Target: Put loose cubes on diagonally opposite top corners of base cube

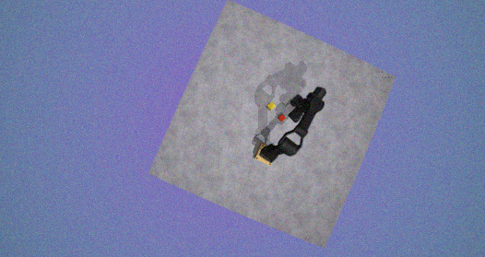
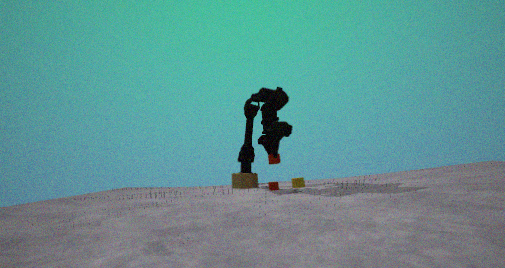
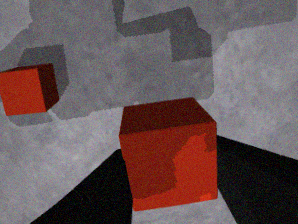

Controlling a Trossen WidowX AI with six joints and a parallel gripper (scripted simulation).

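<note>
My gripper tip is now 14 cm to the right of the yellow base cube, 9 cm above it and 5 cm past it. Also, from my gripper tip: red cube: 9 cm below, 9 cm behind, 5 cm to the left.
</note>
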